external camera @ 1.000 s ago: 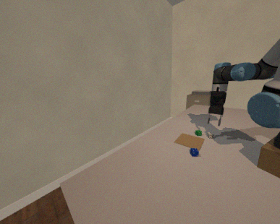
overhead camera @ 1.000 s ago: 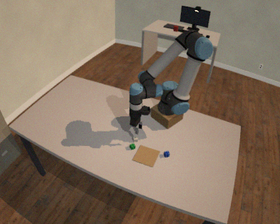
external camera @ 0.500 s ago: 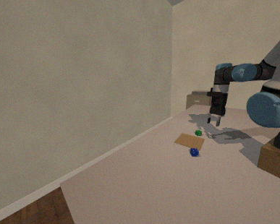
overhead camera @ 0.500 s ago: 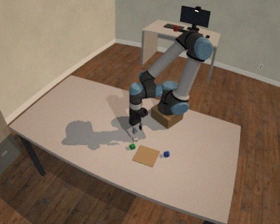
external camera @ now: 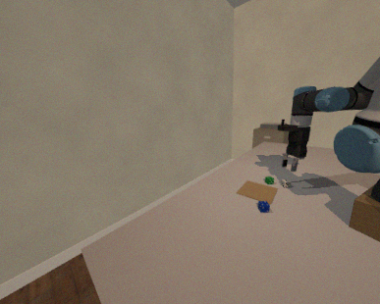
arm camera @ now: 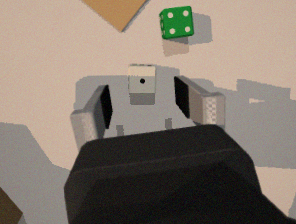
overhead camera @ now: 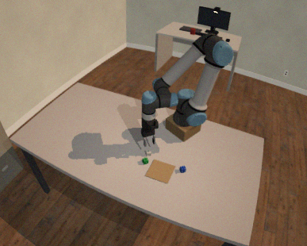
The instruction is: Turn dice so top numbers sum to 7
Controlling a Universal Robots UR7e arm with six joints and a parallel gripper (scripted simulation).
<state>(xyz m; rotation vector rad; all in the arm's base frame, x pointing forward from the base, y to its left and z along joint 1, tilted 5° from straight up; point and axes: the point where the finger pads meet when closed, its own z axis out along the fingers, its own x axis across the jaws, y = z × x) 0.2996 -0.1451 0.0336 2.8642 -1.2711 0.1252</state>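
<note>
The white die is 9 cm below my hand. Round my hand: blue die (23 cm to the left, 9 cm below, 6 cm ahead); green die (9 cm below, 7 cm ahead); tan mat (11 cm to the left, 11 cm below, 10 cm ahead).
</note>
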